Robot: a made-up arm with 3 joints. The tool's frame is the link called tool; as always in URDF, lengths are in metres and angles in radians. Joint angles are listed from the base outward.
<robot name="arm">
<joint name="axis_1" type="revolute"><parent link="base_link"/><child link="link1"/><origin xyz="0 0 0.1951"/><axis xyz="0 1 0"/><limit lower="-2.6" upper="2.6"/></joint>
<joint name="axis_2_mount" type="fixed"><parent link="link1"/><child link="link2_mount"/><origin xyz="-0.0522 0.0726 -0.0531"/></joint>
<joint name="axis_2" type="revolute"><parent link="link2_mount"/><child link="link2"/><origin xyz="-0.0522 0.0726 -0.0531"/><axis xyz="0 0 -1"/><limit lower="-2.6" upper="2.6"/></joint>
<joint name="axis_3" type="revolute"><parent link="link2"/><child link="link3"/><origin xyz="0.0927 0.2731 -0.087"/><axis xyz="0 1 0"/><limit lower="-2.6" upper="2.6"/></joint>
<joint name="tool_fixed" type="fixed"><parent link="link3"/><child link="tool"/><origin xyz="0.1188 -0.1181 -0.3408"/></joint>
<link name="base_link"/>
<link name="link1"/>
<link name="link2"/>
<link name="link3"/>
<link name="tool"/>
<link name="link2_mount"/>
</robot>
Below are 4 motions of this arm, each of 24 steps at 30 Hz.
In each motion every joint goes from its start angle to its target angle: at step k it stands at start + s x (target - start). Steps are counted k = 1, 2, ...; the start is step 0. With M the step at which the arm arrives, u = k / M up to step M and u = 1 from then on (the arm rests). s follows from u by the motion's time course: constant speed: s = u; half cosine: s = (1 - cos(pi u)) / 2; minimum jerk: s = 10 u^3 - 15 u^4 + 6 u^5.
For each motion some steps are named. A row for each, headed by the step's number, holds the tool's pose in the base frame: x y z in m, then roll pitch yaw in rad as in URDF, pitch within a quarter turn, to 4 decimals.
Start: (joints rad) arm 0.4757 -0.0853 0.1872
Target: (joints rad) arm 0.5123 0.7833 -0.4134
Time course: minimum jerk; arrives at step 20
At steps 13, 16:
13: -0.0344 0.1115 -0.3449 -0.2706 0.1543 -0.5626
16: -0.0147 0.0402 -0.3306 -0.3329 0.0147 -0.6710

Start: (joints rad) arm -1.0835 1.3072 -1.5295
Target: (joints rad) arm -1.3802 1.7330 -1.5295
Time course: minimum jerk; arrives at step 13
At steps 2, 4, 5, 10, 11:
2: 0.1499 -0.2406 0.2916 1.8012 -0.4887 -3.0963
4: 0.1354 -0.2558 0.2760 1.7414 -0.4433 -3.0967
5: 0.1245 -0.2671 0.2619 1.6929 -0.4063 -3.0971
10: 0.0853 -0.3090 0.1705 1.4356 -0.2102 -3.0997
11: 0.0835 -0.3112 0.1613 1.4126 -0.1927 -3.1000

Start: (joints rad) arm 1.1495 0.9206 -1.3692
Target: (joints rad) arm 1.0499 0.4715 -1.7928
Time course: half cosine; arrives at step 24
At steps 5, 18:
5: 0.0087 -0.0989 -0.1333 -0.8268 -0.3273 -0.1277
18: 0.1398 0.0684 -0.1017 -0.5928 -0.6416 0.1019

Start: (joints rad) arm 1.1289 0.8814 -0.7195
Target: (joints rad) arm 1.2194 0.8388 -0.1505
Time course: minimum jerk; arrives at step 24
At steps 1, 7, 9, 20, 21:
1: -0.2186 -0.0699 -0.2112 -0.7833 0.1515 -0.6277
7: -0.2520 -0.0548 -0.2108 -0.7988 0.2266 -0.6881
9: -0.2785 -0.0414 -0.2082 -0.8159 0.2866 -0.7392
20: -0.4114 0.0493 -0.1594 -1.0000 0.5915 -1.0850
21: -0.4146 0.0521 -0.1573 -1.0078 0.5990 -1.0968

